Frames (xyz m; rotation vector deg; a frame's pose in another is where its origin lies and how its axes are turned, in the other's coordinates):
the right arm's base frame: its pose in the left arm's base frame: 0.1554 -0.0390 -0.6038 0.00 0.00 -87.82
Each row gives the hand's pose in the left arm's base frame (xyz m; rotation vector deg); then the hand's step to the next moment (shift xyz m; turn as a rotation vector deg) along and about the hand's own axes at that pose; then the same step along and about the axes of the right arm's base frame.
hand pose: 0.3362 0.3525 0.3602 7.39 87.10 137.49
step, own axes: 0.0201 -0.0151 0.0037 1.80 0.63 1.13
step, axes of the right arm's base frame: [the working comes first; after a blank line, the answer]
step, axes of the left arm's base frame: -0.0152 0.0151 -0.0136 -1.58 1.26 0.91

-0.0157 -0.0147 -0.0136 -1.32 -1.53 0.91
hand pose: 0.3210 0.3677 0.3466 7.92 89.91 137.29
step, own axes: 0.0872 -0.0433 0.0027 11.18 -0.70 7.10
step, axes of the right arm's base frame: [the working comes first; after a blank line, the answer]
step, axes of the left arm's base frame: -0.0754 0.0429 -0.0443 -8.98 9.65 1.49

-0.0457 -0.0737 -0.0443 -9.98 -8.60 1.49
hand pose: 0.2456 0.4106 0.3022 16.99 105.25 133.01
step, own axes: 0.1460 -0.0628 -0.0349 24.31 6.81 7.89
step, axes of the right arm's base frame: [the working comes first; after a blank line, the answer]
step, axes of the left arm's base frame: -0.1496 0.0183 -0.0613 -21.52 11.97 9.66

-0.0240 -0.1488 -0.0613 -12.78 -21.05 9.66
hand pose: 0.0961 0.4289 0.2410 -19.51 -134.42 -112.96
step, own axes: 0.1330 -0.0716 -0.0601 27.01 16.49 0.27
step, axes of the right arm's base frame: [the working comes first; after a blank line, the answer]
step, axes of the left arm's base frame: -0.1500 -0.0528 -0.0336 -22.90 6.41 20.89

0.0470 -0.1519 -0.0336 -7.28 -22.64 20.89
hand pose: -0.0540 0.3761 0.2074 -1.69 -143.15 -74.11
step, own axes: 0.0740 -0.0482 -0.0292 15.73 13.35 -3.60
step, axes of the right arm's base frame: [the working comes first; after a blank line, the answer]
step, axes of the left arm's base frame: -0.0700 -0.0613 -0.0006 -11.67 2.94 17.14

0.0586 -0.0723 -0.0006 -3.38 -11.55 17.14
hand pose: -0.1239 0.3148 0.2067 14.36 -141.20 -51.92
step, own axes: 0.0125 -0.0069 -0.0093 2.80 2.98 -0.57
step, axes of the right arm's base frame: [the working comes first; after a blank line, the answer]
step, axes of the left arm's base frame: -0.0060 -0.0146 0.0065 -2.11 1.02 3.40

0.0143 -0.0065 0.0065 -1.10 -2.07 3.40
